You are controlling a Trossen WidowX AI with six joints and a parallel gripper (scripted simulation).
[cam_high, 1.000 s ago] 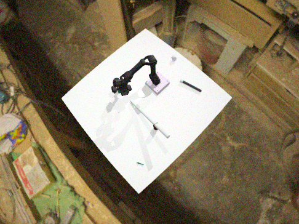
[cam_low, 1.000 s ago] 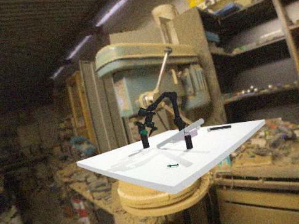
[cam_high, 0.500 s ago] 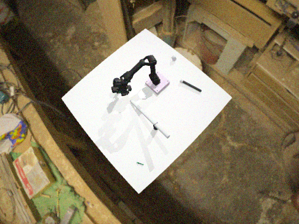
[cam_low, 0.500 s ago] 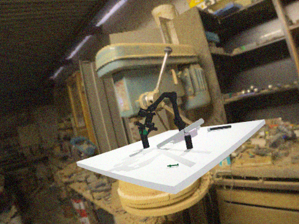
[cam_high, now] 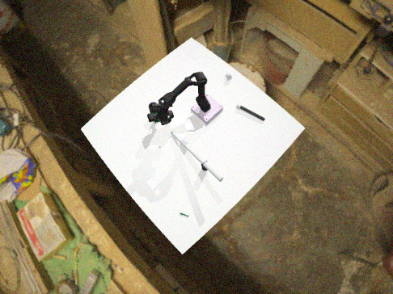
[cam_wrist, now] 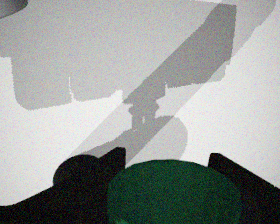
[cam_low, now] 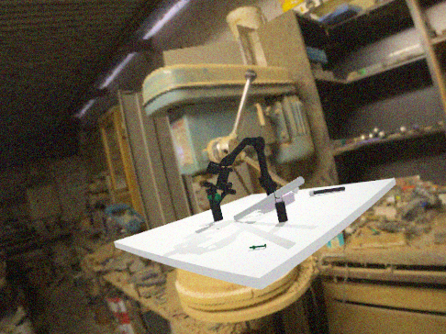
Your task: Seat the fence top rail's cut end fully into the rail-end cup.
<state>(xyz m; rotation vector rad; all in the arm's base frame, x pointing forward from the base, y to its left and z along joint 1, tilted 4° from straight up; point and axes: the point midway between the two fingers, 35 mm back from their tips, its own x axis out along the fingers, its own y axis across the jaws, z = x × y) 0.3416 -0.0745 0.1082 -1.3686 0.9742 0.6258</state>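
Right now my gripper tip is 30 mm past the green brace band, 50 mm to the left of it and 30 mm below it. Also, from my gripper tip: smaller black post (90 mm behind, 440 mm to the left, 20 mm below); then small green bolt (210 mm ahead, 630 mm to the left, 120 mm below); then green rail-end cup (20 mm behind, 20 mm to the right, 30 mm above).
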